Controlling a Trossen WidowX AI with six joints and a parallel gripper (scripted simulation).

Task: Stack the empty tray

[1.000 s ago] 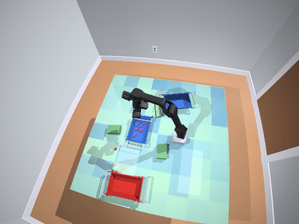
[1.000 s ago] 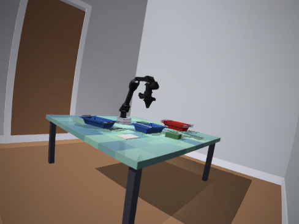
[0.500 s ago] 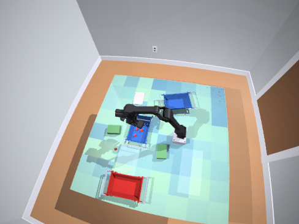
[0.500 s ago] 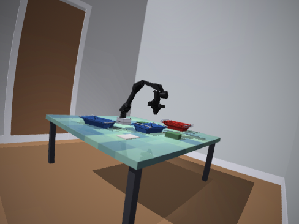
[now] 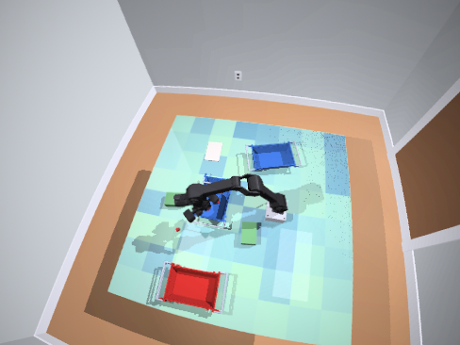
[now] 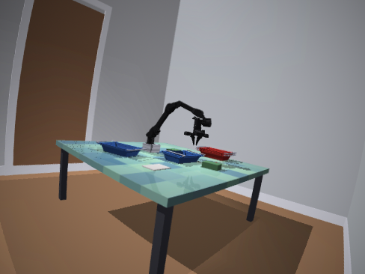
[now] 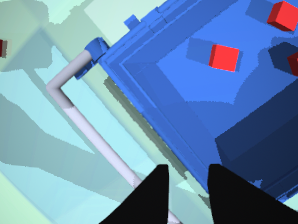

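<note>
The blue tray is 50 cm to the right of my gripper tip, 26 cm behind it and 8 cm below it. The rest, counted from my gripper tip: small red block: 14 cm ahead, 12 cm to the left, 11 cm below; then white flat plate: 45 cm to the right, 14 cm ahead, 12 cm below.
</note>
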